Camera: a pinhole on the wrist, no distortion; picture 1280 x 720 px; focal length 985.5 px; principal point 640.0 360.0 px. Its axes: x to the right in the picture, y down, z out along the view. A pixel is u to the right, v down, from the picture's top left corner.
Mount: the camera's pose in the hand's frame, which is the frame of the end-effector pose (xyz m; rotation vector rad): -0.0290 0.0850 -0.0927 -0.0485 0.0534 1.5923
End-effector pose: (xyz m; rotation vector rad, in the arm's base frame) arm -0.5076 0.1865 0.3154 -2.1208 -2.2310 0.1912
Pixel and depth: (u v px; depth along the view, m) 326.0 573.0 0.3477
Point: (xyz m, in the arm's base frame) -0.5400 0.0726 0.0611
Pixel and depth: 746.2 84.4 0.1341
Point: -0.4053 0.1981 0.2613
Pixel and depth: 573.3 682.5 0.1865
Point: -0.4325 0.0966 0.2150
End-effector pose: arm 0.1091 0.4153 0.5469 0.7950 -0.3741 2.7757
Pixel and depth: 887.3 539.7 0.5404
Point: 0.3556 0.0248 0.7907
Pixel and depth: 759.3 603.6 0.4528
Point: 0.3504 0.1294 0.7325
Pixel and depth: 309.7 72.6 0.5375
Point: 0.2357 0.3499 1.0023
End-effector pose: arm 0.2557 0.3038 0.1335 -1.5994 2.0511 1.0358
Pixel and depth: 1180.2 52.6 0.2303
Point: 0.0089 0.3911 0.0960
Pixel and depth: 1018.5 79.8 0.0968
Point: 0.1353 0.3192 0.1771
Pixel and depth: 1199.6 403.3 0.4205
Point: -0.1076 0.5983 0.0740
